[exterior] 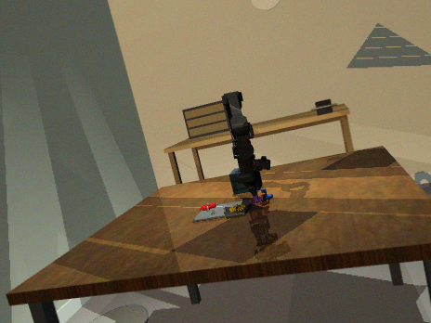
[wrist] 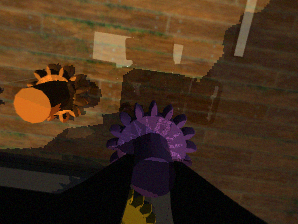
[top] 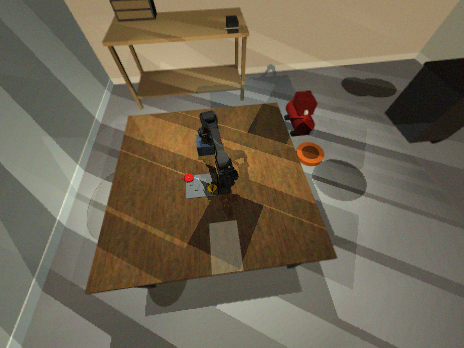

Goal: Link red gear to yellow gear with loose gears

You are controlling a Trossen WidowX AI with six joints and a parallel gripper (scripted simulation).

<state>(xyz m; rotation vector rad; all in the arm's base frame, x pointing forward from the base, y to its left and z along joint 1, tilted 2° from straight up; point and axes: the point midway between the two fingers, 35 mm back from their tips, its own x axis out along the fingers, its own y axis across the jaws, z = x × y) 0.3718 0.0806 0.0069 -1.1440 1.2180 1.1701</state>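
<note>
Now: gripper tip 120 mm past the red gear, 230 mm to the left of it and 40 mm above it. Also, from my gripper tip: purple gear 10 mm below; yellow gear 20 mm behind, 80 mm to the right, 40 mm below; orange gear 70 mm behind, 20 mm to the left, 40 mm below.
</note>
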